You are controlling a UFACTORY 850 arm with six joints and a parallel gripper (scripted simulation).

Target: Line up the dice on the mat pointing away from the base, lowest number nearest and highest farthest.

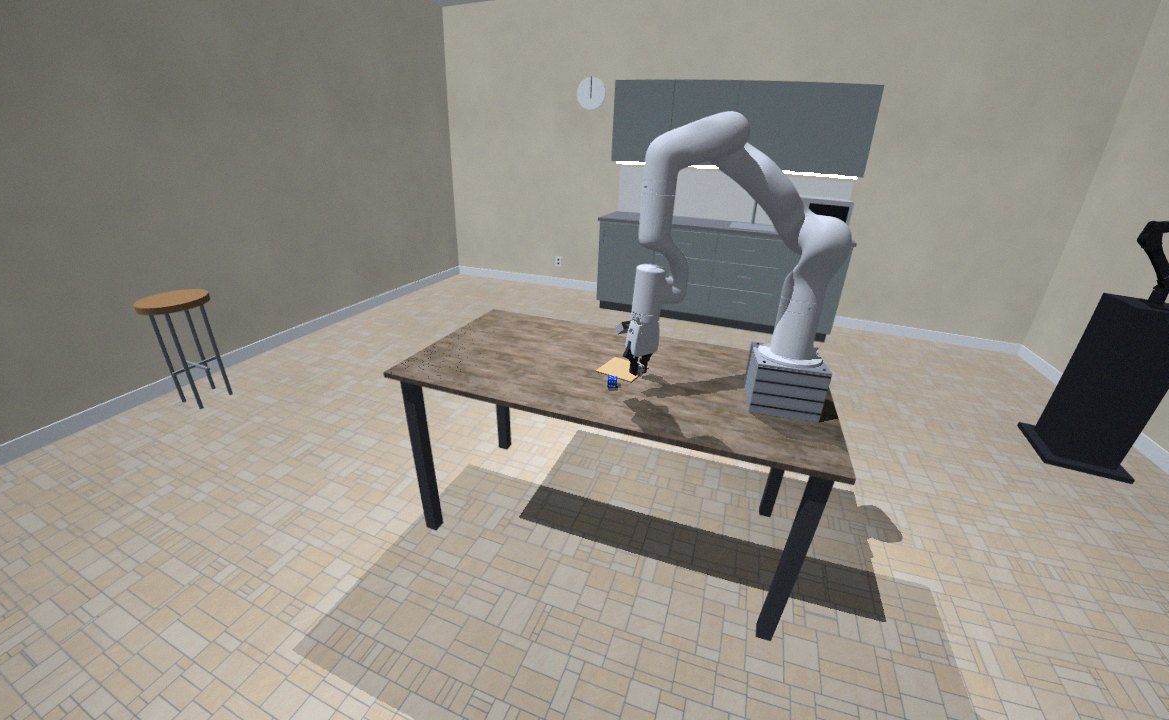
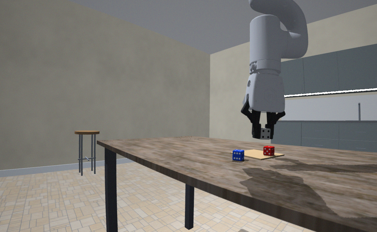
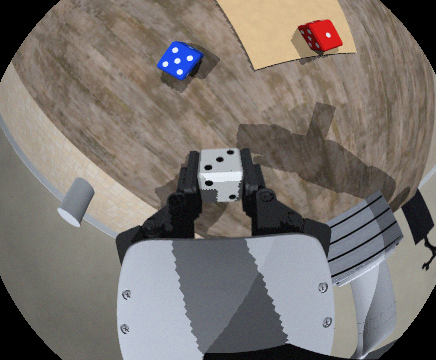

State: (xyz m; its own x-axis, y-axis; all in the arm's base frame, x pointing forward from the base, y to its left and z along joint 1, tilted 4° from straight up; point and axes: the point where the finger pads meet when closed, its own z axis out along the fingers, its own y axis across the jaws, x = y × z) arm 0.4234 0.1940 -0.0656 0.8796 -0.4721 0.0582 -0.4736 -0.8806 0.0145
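My gripper is now 10 cm short of the tan mat, 14 cm to the left of it and 9 cm above it. From my hand the other things lie so: red die (6 cm ahead, 14 cm to the right, 8 cm below); then blue die (9 cm ahead, 1 cm to the right, 8 cm below); then white die (1 cm below).
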